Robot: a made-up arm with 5 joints.
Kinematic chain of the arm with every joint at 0, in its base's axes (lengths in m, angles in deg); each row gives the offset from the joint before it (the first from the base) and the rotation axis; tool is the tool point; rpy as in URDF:
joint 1: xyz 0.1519 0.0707 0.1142 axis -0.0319 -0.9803 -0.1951
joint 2: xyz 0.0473 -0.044 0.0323 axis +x
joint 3: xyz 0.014 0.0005 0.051 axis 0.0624 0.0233 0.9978
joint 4: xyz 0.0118 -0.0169 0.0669 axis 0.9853 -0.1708 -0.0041
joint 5: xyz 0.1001 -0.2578 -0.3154 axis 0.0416 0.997 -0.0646
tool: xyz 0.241 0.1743 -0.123 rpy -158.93 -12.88 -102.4
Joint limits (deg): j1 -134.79..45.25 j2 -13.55..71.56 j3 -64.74..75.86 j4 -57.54..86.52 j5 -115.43..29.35
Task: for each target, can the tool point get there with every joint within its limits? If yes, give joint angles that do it. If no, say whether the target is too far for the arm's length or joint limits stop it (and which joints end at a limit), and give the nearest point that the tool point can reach.
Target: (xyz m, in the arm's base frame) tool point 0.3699 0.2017 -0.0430
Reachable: yes | joints -47.17 3.62 47.58 -0.50 -86.42
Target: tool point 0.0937 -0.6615 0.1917
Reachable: no: joint limits stop it (at a limit: joint 1, joint 4, joint 5) | nearest point 0.1044 -0.5577 0.1894 | short by 0.104 m
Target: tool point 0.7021 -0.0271 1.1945
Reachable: no: too far | nearest point 0.4510 0.0097 0.7005 | short by 0.555 m
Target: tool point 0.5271 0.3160 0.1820
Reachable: yes | joints -18.46 58.55 39.76 21.35 -35.08
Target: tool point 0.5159 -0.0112 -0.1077
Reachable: yes | joints -11.88 40.04 -6.28 -7.98 -49.41
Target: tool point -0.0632 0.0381 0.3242
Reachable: no: joint limits stop it (at a limit: joint 1, joint 3, joint 4) | nearest point 0.0022 0.0261 0.3884 | short by 0.092 m
